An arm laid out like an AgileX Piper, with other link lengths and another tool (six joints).
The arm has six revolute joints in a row. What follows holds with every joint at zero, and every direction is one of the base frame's.
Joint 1 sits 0.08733 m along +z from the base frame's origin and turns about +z.
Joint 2 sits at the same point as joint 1 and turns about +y.
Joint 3 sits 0.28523 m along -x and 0.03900 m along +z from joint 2 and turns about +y.
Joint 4 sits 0.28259 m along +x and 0.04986 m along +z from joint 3 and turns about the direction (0.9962, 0, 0.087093).
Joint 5 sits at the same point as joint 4 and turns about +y.
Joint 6 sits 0.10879 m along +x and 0.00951 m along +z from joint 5 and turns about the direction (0.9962, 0, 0.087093).
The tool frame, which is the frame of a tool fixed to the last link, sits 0.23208 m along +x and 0.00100 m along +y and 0.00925 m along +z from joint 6; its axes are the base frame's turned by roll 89.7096, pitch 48.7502 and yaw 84.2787 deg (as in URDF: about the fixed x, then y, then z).
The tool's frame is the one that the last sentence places.
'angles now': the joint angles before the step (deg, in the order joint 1, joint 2, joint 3, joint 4, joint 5, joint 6). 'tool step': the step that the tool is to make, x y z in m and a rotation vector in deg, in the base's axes. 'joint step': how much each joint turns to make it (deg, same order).
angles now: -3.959 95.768 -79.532 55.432 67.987 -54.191
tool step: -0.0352 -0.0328 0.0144 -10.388 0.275 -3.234
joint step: 2.166 -9.843 0.057 -14.240 1.459 12.257
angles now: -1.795 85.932 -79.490 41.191 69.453 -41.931
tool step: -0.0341 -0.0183 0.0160 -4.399 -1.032 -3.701
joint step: 1.702 -9.531 3.632 -7.157 0.566 7.577
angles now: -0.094 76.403 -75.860 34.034 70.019 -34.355
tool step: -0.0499 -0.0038 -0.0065 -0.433 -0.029 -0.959
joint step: 0.079 -10.578 9.570 -1.016 0.265 1.458
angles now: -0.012 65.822 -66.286 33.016 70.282 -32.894
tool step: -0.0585 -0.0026 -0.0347 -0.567 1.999 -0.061
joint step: 0.062 -10.903 12.568 -0.662 0.240 0.260
